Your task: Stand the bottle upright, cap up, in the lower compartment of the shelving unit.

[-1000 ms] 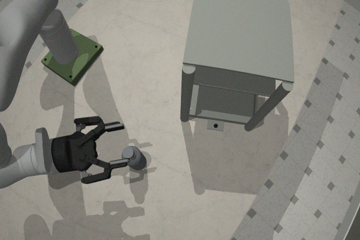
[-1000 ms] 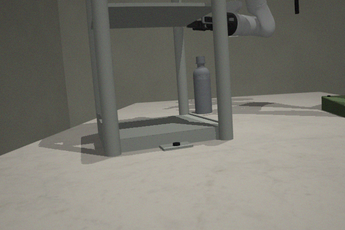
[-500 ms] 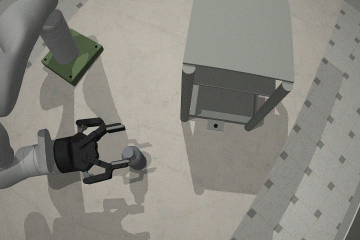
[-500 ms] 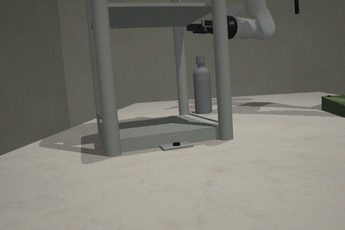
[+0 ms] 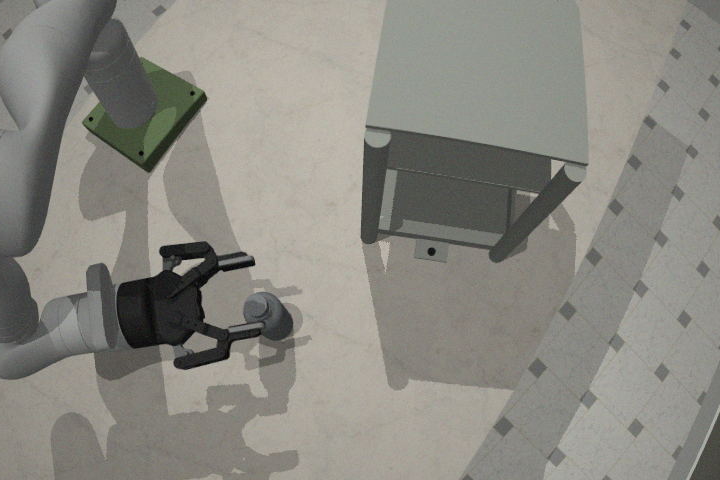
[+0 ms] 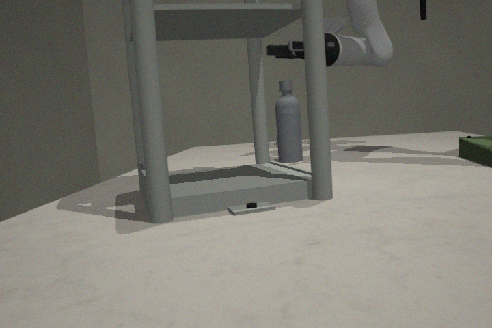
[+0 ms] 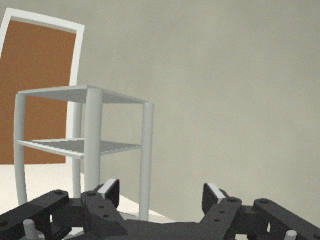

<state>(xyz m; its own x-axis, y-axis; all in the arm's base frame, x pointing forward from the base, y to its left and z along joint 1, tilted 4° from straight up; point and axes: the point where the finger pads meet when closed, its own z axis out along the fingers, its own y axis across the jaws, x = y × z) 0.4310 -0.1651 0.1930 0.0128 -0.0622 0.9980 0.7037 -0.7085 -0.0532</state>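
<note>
My hand is 130 mm above the grey bottle. Also, from my hand: shelving unit 330 mm to the left, 80 mm ahead, 70 mm below.
</note>
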